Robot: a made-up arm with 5 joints.
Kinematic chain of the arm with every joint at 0, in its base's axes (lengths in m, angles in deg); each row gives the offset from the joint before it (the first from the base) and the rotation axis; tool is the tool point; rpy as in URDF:
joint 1: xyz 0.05 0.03 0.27 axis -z
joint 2: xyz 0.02 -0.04 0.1 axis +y
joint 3: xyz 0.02 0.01 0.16 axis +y
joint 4: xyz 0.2 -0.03 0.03 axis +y
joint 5: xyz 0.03 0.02 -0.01 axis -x
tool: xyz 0.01 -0.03 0 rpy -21.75 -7.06 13.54
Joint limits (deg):
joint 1: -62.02..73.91
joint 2: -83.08..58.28
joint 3: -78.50..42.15
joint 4: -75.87..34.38
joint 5: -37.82..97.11
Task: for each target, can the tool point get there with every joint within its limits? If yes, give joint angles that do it. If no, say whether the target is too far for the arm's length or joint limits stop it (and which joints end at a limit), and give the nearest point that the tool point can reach.
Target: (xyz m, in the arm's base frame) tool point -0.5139 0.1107 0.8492
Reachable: no: too far | nearest point -0.2510 0.0731 0.6336 | short by 0.342 m
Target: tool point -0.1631 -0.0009 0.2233
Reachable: no: joint limits stop it (at a limit: joint 1, joint 2, joint 3, joint 4) | nearest point 0.0189 -0.0964 0.2254 | short by 0.206 m
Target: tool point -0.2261 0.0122 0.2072
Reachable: no: joint limits stop it (at a limit: joint 2, joint 3, joint 4) | nearest point -0.2918 0.0080 0.3994 | short by 0.203 m
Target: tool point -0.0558 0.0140 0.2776
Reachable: no: joint limits stop it (at a limit: joint 1, joint 2, joint 3, joint 4, joint 5) | nearest point 0.0197 -0.0949 0.2266 | short by 0.142 m
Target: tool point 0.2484 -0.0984 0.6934
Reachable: yes | joints 16.37 5.26 -36.53 -30.61 24.69
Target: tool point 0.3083 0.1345 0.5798
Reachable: yes | joints -36.12 0.21 -12.11 11.52 -21.58
